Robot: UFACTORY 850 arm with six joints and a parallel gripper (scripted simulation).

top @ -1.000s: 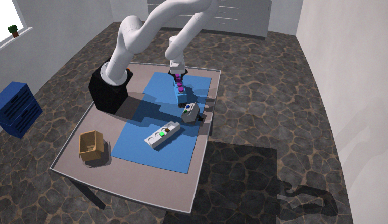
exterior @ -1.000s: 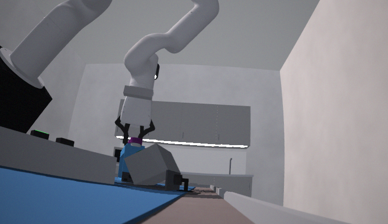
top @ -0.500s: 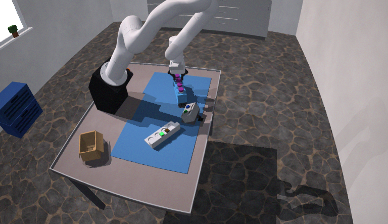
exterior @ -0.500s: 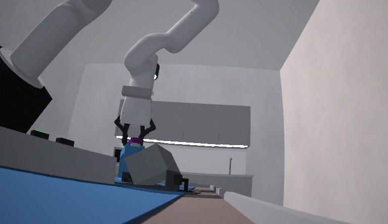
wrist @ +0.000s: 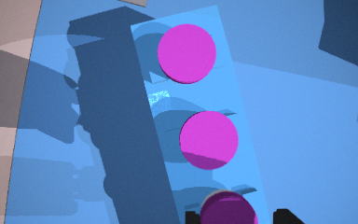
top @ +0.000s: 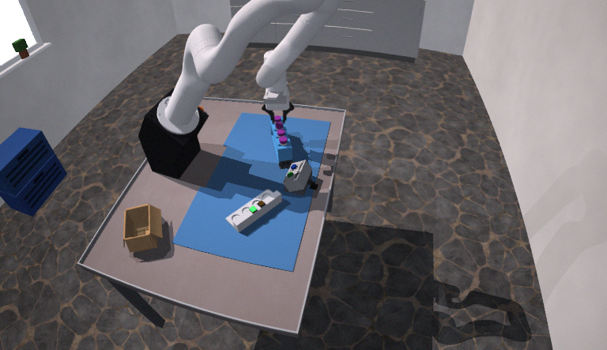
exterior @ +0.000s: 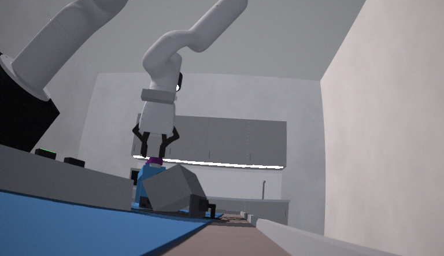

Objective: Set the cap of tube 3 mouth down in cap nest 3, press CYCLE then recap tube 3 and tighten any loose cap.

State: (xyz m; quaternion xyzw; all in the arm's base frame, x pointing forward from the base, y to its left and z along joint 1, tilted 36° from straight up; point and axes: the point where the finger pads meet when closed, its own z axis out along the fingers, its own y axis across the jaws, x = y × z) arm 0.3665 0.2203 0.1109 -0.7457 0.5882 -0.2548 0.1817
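Right now the magenta cap is 2 cm ahead of my hand, 5 cm to the right of it and 4 cm below it. Also, from my hand: grey key housing: 13 cm ahead, 21 cm to the right, 10 cm below; then blue key: 12 cm ahead, 19 cm to the right, 9 cm below; then green key: 11 cm ahead, 24 cm to the right, 9 cm below.
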